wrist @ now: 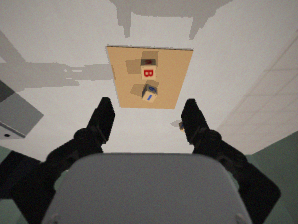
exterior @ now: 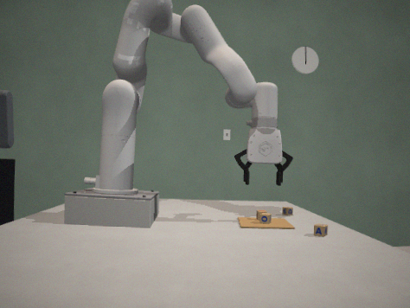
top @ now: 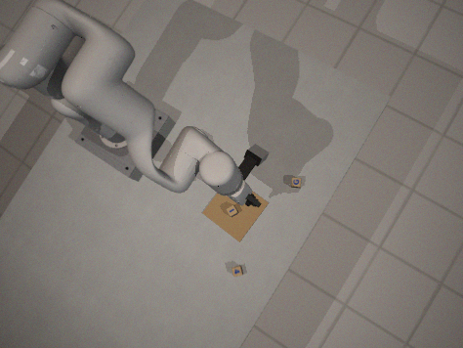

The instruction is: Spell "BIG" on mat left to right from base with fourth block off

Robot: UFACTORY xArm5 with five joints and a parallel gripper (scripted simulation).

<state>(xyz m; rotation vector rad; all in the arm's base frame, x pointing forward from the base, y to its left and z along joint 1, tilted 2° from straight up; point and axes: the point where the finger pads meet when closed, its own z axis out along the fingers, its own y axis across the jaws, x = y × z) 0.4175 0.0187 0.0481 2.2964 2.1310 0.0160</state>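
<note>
Now: the mat 4 cm to the right of my hand and 11 cm below it.
</note>
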